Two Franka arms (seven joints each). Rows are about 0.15 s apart.
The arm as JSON. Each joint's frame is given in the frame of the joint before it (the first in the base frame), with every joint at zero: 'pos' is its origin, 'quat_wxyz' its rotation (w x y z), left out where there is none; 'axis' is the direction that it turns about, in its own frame. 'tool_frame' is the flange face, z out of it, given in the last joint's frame.
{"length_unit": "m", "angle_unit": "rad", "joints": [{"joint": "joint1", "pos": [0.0, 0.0, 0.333], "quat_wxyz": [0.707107, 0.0, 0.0, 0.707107], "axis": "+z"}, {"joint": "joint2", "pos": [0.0, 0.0, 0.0], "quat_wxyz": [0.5, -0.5, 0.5, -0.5], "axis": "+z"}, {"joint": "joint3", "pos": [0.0, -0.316, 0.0], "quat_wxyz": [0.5, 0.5, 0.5, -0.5], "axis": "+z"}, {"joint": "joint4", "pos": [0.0, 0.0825, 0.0], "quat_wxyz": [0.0, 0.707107, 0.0, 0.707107], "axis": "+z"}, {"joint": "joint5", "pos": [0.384, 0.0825, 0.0], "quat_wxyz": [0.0, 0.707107, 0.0, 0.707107], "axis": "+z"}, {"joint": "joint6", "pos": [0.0, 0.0, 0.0], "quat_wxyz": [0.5, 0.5, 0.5, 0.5], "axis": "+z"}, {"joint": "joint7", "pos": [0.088, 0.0, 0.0], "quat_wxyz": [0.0, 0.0, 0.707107, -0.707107], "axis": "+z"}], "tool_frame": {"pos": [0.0, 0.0, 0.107], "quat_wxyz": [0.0, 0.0, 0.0, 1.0]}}
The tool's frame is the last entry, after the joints.
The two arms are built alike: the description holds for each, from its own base.
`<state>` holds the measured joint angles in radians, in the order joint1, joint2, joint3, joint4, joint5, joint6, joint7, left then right.
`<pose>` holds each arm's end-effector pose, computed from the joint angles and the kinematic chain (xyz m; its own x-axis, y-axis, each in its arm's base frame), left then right.
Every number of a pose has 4 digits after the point.
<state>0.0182 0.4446 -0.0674 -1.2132 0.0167 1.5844 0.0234 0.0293 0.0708 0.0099 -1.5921 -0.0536 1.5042 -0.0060</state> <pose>0.6795 -0.0218 0.5189 0.9951 -0.0682 -0.0721 -0.0674 -0.9976 0.0140 0.5644 0.0159 0.5698 0.9865 0.0412 -0.1583 0.0500 -0.9974 0.0517</pose>
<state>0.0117 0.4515 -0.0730 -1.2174 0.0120 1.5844 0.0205 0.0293 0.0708 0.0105 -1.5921 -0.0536 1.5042 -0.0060</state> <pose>0.6802 -0.0298 0.5124 0.9936 -0.0771 -0.0829 -0.0755 -0.9969 0.0216 0.5644 0.0162 0.5698 0.9865 0.0418 -0.1583 0.0506 -0.9974 0.0517</pose>
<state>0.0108 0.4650 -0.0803 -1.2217 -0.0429 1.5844 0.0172 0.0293 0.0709 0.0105 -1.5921 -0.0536 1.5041 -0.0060</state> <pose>0.6816 -0.0401 0.5016 0.9918 -0.0808 -0.0994 -0.0730 -0.9941 0.0802 0.5644 0.0162 0.5697 0.9865 0.0418 -0.1584 0.0506 -0.9974 0.0517</pose>
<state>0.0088 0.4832 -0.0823 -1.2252 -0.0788 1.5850 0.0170 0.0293 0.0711 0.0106 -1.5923 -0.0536 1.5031 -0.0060</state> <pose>0.6840 -0.0463 0.4880 0.9893 -0.0840 -0.1197 -0.0698 -0.9906 0.1181 0.5643 0.0163 0.5695 0.9863 0.0418 -0.1598 0.0507 -0.9974 0.0516</pose>
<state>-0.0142 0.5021 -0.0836 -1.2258 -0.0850 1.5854 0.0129 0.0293 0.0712 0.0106 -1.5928 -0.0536 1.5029 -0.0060</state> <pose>0.6854 -0.0634 0.4749 0.9849 -0.1037 -0.1389 -0.0863 -0.9883 0.1256 0.5643 0.0163 0.5692 0.9861 0.0418 -0.1606 0.0507 -0.9974 0.0516</pose>
